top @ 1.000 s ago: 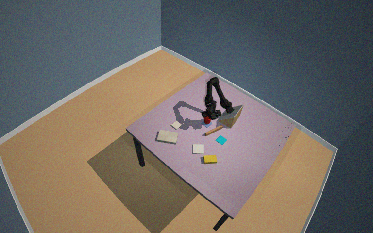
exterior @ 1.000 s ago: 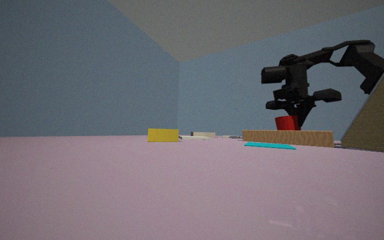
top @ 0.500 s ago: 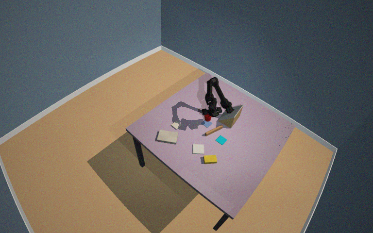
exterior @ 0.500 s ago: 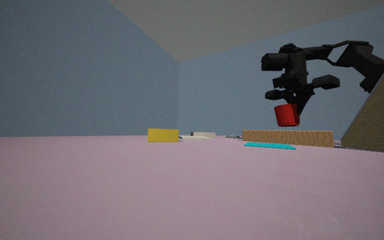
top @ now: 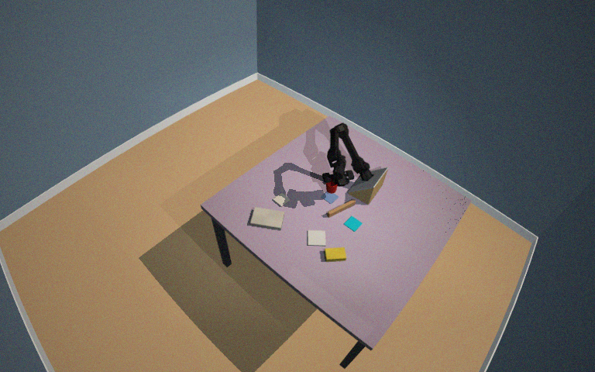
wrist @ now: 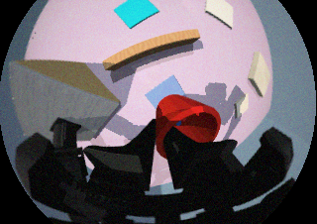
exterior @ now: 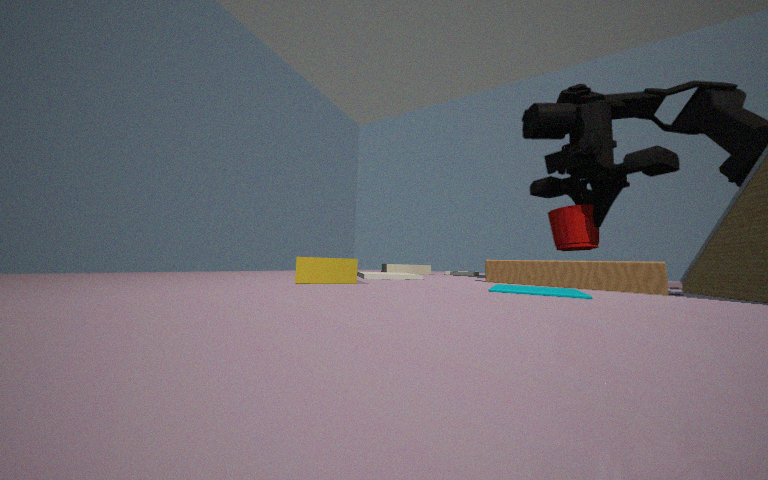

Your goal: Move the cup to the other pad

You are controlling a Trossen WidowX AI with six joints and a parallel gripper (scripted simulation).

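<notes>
My gripper tip is 70 mm short of the cyan pad, 230 mm to the right of it and 110 mm above it. Also, from my gripper tip: low wooden bar: 50 mm ahead, 110 mm to the left, 90 mm below; pale blue pad: 30 mm ahead, 10 mm to the right, 110 mm below; red cup: 30 mm ahead, 20 mm to the right.
</notes>
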